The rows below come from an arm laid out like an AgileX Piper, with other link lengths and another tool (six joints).
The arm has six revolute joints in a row. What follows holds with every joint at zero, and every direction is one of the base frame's.
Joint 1 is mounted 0.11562 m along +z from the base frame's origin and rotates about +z.
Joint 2 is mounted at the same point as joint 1 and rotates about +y.
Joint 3 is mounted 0.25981 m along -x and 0.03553 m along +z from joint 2 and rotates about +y.
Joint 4 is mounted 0.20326 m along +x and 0.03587 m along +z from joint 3 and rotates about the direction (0.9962, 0, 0.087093).
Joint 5 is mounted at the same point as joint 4 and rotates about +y.
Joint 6 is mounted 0.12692 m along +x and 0.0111 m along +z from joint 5 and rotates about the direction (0.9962, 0, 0.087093).
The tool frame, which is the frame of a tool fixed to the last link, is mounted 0.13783 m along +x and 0.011 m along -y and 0.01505 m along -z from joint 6; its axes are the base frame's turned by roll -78.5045, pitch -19.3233 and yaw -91.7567 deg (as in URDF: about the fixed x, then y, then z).
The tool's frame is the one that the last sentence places.
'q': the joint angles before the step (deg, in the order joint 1, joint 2, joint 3, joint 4, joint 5, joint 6). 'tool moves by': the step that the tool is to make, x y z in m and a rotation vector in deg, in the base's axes. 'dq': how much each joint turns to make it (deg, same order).
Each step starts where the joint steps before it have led.
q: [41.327 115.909 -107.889 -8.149 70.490 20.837]
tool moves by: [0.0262 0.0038 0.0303 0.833 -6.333 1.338]
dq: [-0.008 -0.131 -5.923 -3.048 0.509 -1.538]
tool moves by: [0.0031 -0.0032 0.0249 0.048 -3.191 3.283]
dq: [0.000 -2.883 -0.672 -0.564 0.417 -3.802]
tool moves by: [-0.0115 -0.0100 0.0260 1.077 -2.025 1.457]
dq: [0.003 -5.919 3.253 0.203 0.119 -1.655]
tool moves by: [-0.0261 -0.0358 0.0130 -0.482 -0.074 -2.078]
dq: [-0.956 -9.410 9.908 -0.941 -0.016 1.128]
